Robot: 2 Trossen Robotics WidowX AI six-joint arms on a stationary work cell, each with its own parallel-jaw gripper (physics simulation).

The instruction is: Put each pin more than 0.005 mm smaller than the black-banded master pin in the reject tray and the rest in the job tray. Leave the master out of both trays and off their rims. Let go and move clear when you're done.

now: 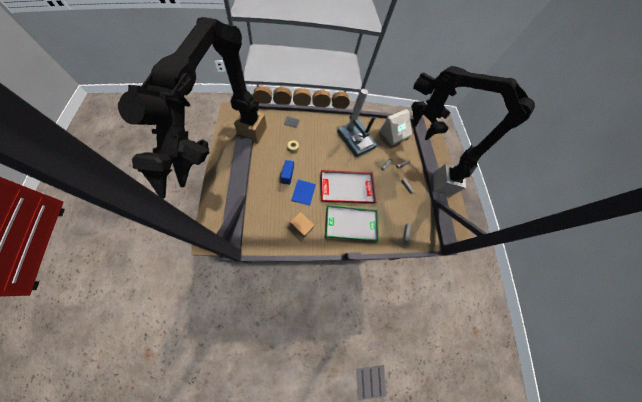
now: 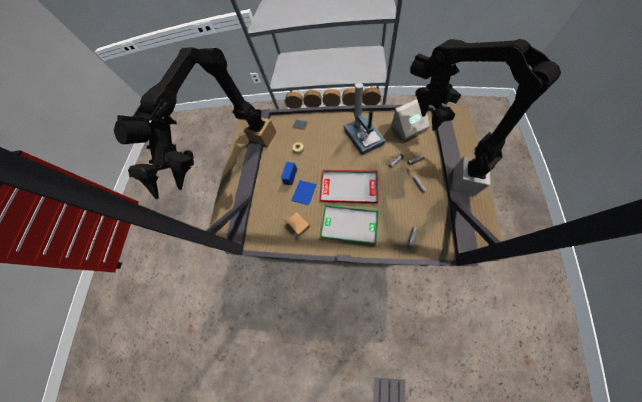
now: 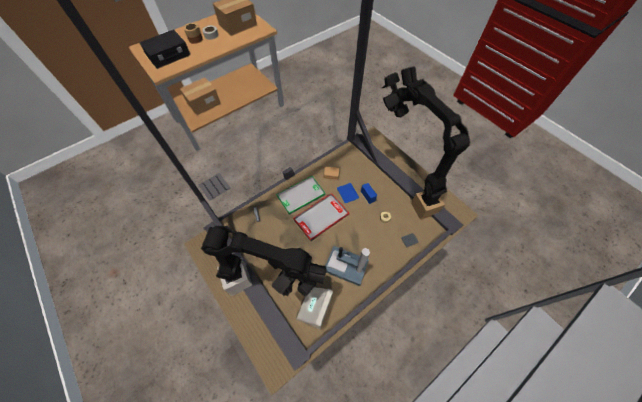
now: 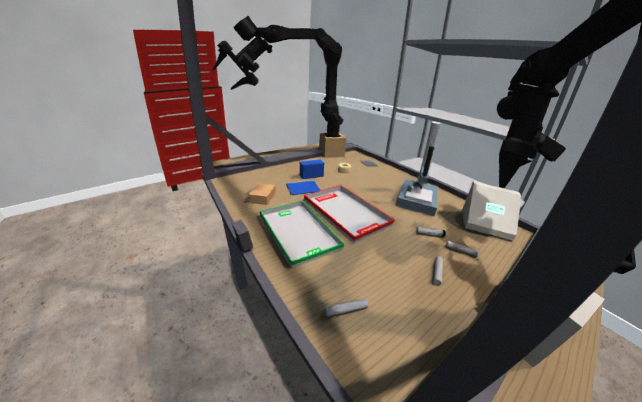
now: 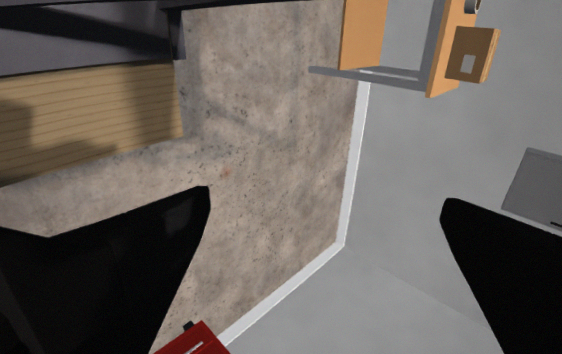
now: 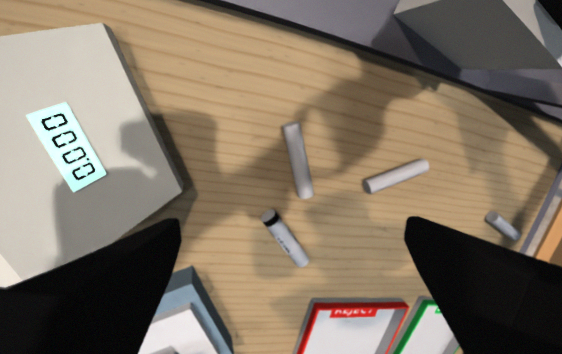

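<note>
The black-banded master pin lies between the gauge stand and the loose pins. Three plain grey pins lie on the table: one near the master, one farther off, one near the front edge. The red reject tray and green job tray hold no pins. My right gripper is open and empty, above the table beside the readout. My left gripper is open and empty, high at the left.
A blue gauge stand stands beside the grey readout box, whose display shows zeros. A blue block, blue sheet, orange block, yellow ring and grey plate lie left of them.
</note>
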